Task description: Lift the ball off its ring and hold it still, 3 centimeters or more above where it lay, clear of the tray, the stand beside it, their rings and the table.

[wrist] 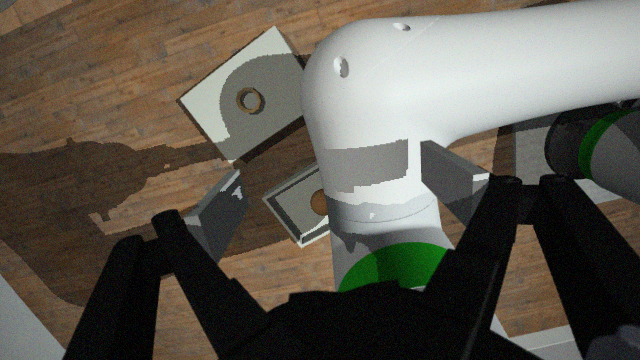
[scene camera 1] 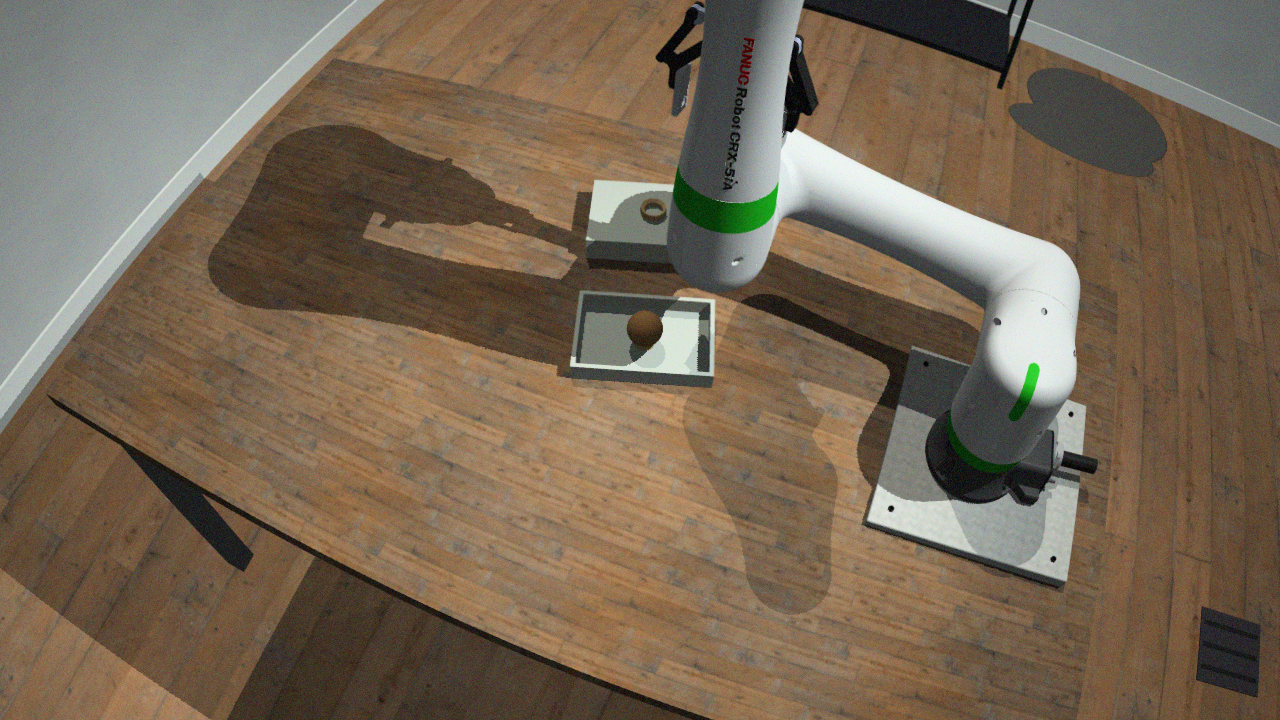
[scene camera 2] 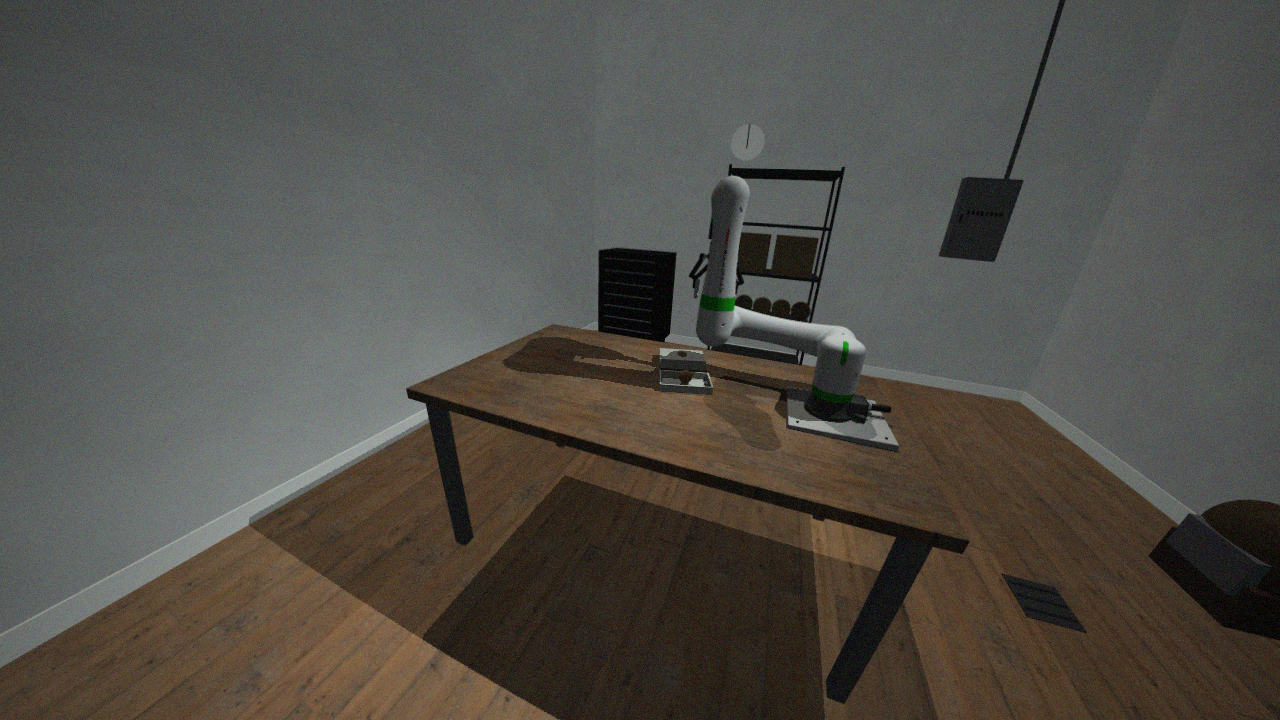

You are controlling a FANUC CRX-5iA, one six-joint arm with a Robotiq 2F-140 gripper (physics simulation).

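Places are measured from the arm's base along level axes (x ahead, y left, z up), in centimetres.
Pixels of known places: gripper, fingertip midpoint: (wrist: 331, 175); arm's base, origin of the base link: (wrist: 583, 139) (scene camera 1: 973, 456) (scene camera 2: 827, 410).
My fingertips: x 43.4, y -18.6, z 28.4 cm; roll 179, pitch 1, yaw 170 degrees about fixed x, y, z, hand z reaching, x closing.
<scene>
Ahead of a thing's pixels: the offset from my fingertips to its top centre. "spot": to the spot under its first point. Level surfaces: height alone.
The brown ball @(dx +5.5, dy +14.1, dz -23.8 cm) (scene camera 1: 644, 328) (scene camera 2: 685, 377) (wrist: 318, 202) sits inside the pale, open-topped tray @(dx +5.5, dy +14.1, dz -27.0 cm) (scene camera 1: 642, 378) (scene camera 2: 687, 390) (wrist: 300, 242); its own ring is hidden. In the wrist view the arm covers the ball's right side. The pale block-shaped stand (scene camera 1: 613, 197) (wrist: 202, 105) is beside the tray, behind it in scene camera 1. A brown ring @(spot: dx +11.8, dy -5.4, dz -24.9 cm) (scene camera 1: 642, 213) (wrist: 239, 101) lies empty on its top. My gripper (scene camera 1: 738, 102) (scene camera 2: 716, 284) (wrist: 331, 175) is open and empty, high above and away from the ball, partly hidden behind the arm in both scene views.
The white arm (scene camera 1: 726, 152) (scene camera 2: 723, 259) (wrist: 370, 100) rises from a metal base plate (scene camera 1: 913, 528) (scene camera 2: 850, 436) at the right of the wooden table @(dz -29.8 cm) (scene camera 1: 402, 447) (scene camera 2: 581, 411). Its elbow hangs close above the stand and tray, covering the stand's right part in scene camera 1. A shelf rack (scene camera 2: 787, 173) stands behind.
</scene>
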